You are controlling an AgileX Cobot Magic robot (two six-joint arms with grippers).
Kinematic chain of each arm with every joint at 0, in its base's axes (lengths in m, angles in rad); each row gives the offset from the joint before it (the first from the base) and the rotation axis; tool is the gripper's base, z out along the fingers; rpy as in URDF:
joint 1: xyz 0 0 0.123 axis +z
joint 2: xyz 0 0 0 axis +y
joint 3: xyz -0.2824 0 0.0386 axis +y
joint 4: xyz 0.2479 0 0.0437 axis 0.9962 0 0.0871
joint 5: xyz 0 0 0 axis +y
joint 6: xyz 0.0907 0 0.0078 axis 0.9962 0 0.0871
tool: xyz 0 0 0 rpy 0 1.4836 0
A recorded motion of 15 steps. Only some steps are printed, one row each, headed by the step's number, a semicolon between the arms.
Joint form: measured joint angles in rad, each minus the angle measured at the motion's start. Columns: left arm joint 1, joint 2, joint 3, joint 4, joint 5, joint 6; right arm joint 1, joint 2, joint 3, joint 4, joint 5, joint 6.
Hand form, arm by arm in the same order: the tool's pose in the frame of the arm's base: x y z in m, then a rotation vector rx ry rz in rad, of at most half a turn. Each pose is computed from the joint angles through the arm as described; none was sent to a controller.
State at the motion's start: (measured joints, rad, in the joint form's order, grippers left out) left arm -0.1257 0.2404 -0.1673 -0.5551 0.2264 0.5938; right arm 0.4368 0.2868 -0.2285 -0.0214 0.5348 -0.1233
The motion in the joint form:
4: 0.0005 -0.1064 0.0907 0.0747 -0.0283 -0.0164; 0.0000 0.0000 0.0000 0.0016 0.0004 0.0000
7: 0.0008 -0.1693 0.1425 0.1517 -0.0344 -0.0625; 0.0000 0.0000 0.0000 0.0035 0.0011 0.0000
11: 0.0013 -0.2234 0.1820 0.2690 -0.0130 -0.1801; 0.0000 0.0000 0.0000 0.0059 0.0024 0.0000
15: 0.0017 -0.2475 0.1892 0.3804 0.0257 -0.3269; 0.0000 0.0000 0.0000 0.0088 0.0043 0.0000
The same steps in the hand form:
4: 0.0634 -0.0164 0.2151 0.2642 1.6970 -0.0931; 0.0635 0.0286 0.2248 -0.5864 1.9971 0.1707
7: 0.0593 -0.0144 0.2013 0.2760 1.6843 -0.0568; 0.0634 0.0287 0.2248 -0.5856 1.9982 0.1726
11: 0.0562 -0.0125 0.1886 0.2652 1.6996 -0.0445; 0.0633 0.0288 0.2247 -0.5846 2.0000 0.1749
15: 0.0545 -0.0108 0.1836 0.2247 1.7325 -0.0572; 0.0632 0.0288 0.2245 -0.5836 2.0025 0.1777

